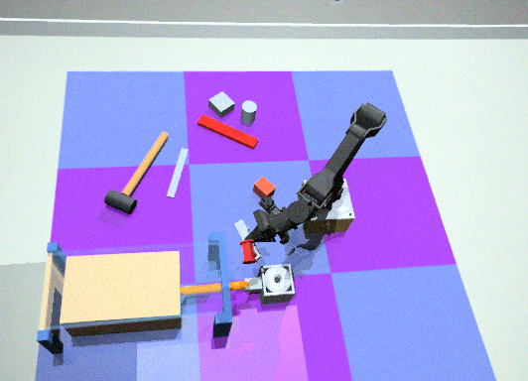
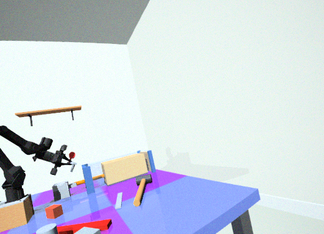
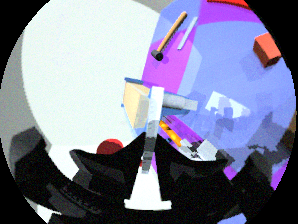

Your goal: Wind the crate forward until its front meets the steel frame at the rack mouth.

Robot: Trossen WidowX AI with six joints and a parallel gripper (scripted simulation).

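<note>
Now: gripper tip 10 mm past the red knob, 50 mm to the right of it and 40 mm below it. The rest, counted from my gripper tip: winch handle 10 mm behind, 10 mm to the left, 10 mm above; winch 120 mm behind, 50 mm to the left, 170 mm below; grey strip 250 mm ahead, 310 mm to the right, 200 mm below.
</note>
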